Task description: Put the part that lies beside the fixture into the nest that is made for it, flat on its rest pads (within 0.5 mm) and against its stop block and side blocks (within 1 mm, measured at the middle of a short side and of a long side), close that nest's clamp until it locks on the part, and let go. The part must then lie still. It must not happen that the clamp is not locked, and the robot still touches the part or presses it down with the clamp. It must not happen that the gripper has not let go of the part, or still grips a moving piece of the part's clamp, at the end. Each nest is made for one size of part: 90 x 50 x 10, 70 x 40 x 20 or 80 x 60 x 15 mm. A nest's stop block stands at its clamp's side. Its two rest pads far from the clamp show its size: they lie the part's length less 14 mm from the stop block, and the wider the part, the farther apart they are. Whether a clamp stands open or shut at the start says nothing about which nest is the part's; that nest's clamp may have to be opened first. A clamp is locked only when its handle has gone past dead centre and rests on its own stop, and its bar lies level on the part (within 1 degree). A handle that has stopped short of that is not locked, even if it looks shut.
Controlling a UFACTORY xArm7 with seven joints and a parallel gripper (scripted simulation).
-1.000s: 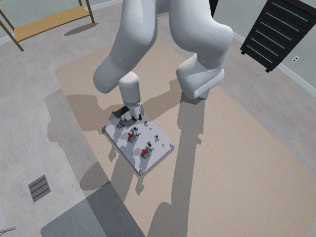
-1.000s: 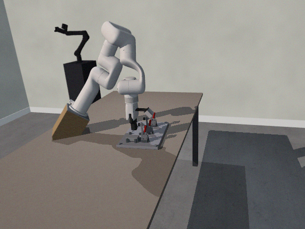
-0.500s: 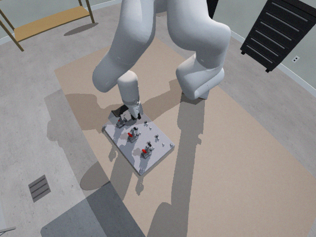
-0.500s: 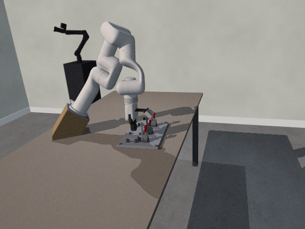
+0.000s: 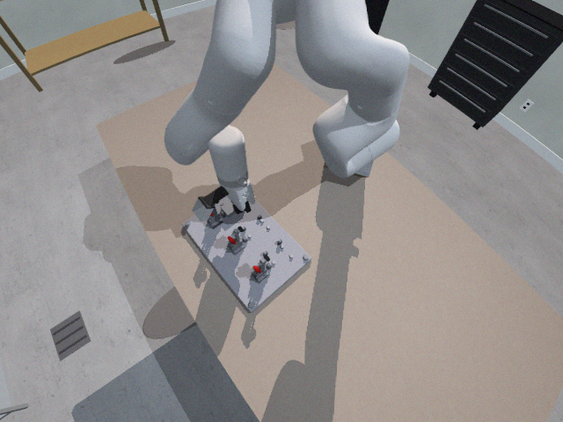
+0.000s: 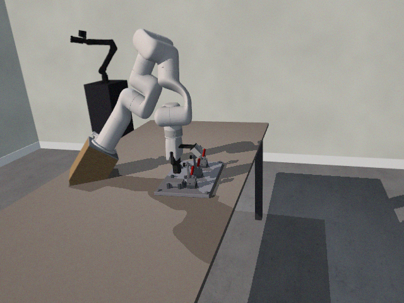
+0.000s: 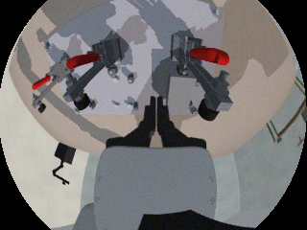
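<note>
The grey block part is 1 cm ahead of my hand, 4 cm to the right of it and 5 cm below it. From my hand the other things lie so: grey fixture plate 3 cm ahead, 8 cm to the left, 7 cm below.
</note>
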